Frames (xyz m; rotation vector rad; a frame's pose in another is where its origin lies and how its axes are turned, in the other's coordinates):
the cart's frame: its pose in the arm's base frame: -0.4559 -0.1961 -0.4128 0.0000 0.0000 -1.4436
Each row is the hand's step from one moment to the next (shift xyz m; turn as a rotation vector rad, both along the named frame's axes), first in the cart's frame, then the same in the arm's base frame.
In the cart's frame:
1: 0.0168 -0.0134 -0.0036 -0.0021 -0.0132 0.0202
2: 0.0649 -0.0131 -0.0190 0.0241 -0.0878 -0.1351
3: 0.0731 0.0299 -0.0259 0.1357 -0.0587 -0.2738
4: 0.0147 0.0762 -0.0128 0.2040 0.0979 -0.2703
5: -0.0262 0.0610 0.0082 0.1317 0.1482 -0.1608
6: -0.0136 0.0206 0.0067 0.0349 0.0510 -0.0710
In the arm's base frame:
1: -0.0112 -0.0184 -0.0036 -0.0134 0.0004 0.0202
2: -0.0048 -0.0660 -0.0190 -0.0840 -0.0350 -0.1351
3: 0.0389 -0.0687 -0.0259 -0.0410 -0.1421 -0.2738
4: 0.0774 -0.0049 -0.0128 0.1230 -0.1899 -0.2703
5: 0.0572 0.0337 0.0082 0.1637 -0.1118 -0.1608
6: 0.0187 0.0161 0.0067 0.0550 -0.0281 -0.0710

